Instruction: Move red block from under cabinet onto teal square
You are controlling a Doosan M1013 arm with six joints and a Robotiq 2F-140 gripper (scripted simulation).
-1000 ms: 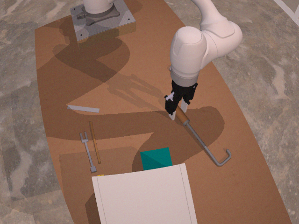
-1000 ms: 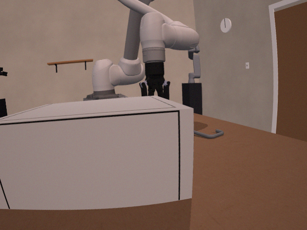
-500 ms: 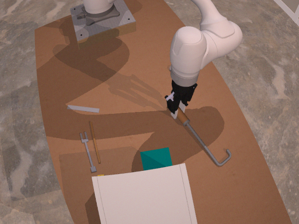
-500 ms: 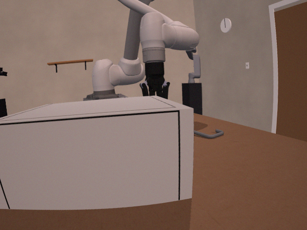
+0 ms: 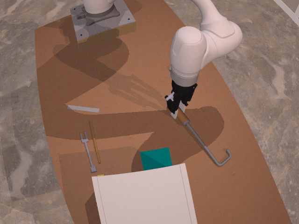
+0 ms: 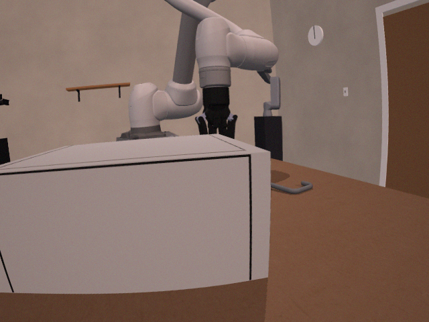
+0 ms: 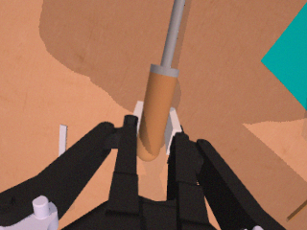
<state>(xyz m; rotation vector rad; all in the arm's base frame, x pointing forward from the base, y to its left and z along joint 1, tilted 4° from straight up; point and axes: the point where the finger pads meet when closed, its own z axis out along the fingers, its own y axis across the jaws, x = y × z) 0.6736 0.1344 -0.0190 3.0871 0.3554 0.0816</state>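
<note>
The thin wooden stick lies 34 cm to the right of my hand and 3 cm below it. From my hand the other things lie so: grey spoon (17 cm behind, 8 cm to the left, 3 cm below); teal square (16 cm ahead, 15 cm to the right, 3 cm below); long hook tool (11 cm ahead, 6 cm to the left, 2 cm below).
</note>
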